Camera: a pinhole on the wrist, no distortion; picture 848 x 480 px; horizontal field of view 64.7 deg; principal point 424.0 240.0 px. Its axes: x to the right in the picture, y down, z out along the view. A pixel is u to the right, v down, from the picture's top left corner.
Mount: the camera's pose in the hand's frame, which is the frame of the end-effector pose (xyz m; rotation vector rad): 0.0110 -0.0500 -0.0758 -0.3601 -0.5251 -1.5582
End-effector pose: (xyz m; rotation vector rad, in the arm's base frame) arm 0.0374 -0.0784 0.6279 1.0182 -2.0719 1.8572
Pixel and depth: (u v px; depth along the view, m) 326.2 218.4 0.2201
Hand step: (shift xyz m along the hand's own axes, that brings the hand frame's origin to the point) -0.0138 0.0947 0.0915
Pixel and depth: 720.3 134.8 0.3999
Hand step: -0.0982 0.0140 0.3475
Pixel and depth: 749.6 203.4 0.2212
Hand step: -0.0275 -0.0229 0.1659
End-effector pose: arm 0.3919 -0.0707 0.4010 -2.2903 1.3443 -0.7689
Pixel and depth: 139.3 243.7 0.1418
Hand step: 0.0028 0.0767 0.0115
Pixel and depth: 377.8 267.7 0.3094
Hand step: -0.0027 0.1332 0.1744
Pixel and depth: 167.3 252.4 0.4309
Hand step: -0.0096 0.3197 0.1998
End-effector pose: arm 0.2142 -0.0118 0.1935 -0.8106 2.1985 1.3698
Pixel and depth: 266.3 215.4 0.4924
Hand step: -0.0441 0.3110 0.2748
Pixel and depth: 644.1 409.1 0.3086
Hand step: 0.0546 0.0286 0.2460
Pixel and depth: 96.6 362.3 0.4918
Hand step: 0.0709 0.4155 0.2200
